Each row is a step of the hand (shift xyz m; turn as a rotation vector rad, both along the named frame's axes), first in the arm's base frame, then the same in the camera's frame.
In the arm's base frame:
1: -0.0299 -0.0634 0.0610 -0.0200 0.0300 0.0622
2: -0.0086 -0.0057 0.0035 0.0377 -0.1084 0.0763
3: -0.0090 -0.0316 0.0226 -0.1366 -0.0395 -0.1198
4: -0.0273 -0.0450 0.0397 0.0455 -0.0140 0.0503
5: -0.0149 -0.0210 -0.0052 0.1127 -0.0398 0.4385
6: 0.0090 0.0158 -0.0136 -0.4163 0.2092 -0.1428
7: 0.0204 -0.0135 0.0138 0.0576 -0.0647 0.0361
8: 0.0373 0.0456 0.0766 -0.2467 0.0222 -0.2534
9: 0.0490 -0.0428 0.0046 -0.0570 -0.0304 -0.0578
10: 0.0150 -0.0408 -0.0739 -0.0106 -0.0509 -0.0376
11: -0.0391 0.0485 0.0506 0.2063 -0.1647 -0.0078
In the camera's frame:
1: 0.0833 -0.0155 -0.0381 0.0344 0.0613 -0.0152
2: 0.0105 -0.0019 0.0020 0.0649 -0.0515 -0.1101
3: 0.0331 -0.0127 -0.0182 0.0482 -0.0842 0.1586
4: 0.0614 -0.0124 -0.0205 0.0020 0.0113 -0.0683
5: 0.0172 -0.0186 0.0069 0.1793 0.1972 -0.3682
6: -0.0210 0.0046 0.0074 0.1181 0.1388 0.4519
7: -0.0006 -0.0057 -0.0275 0.0089 -0.0397 -0.0845
8: -0.0050 0.0760 -0.0595 0.0241 -0.0951 0.3405
9: -0.0123 -0.0381 -0.0515 0.0222 -0.0509 0.0665
10: -0.0323 -0.0762 0.0225 0.0101 -0.0617 0.0144
11: 0.0330 0.0722 0.0117 -0.0737 -0.1626 -0.1946

